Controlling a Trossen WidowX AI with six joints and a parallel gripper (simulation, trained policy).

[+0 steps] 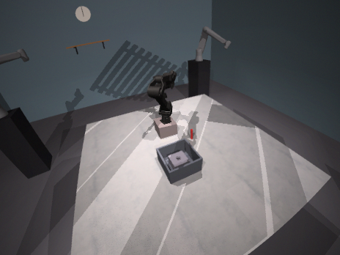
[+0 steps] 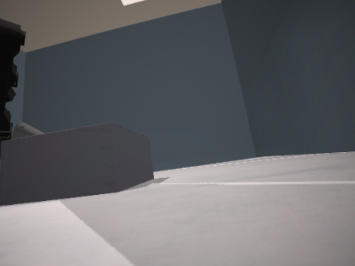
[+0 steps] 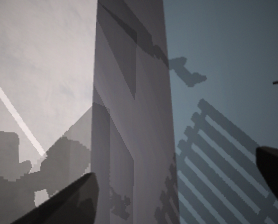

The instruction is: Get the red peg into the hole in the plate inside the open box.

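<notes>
My gripper tip is 41 cm short of the red peg, 6 cm to the right of it and 22 cm above it. Also, from my gripper tip: dark box (55 cm ahead, 14 cm to the right, 23 cm below); pale plate (55 cm ahead, 14 cm to the right, 21 cm below).
</notes>
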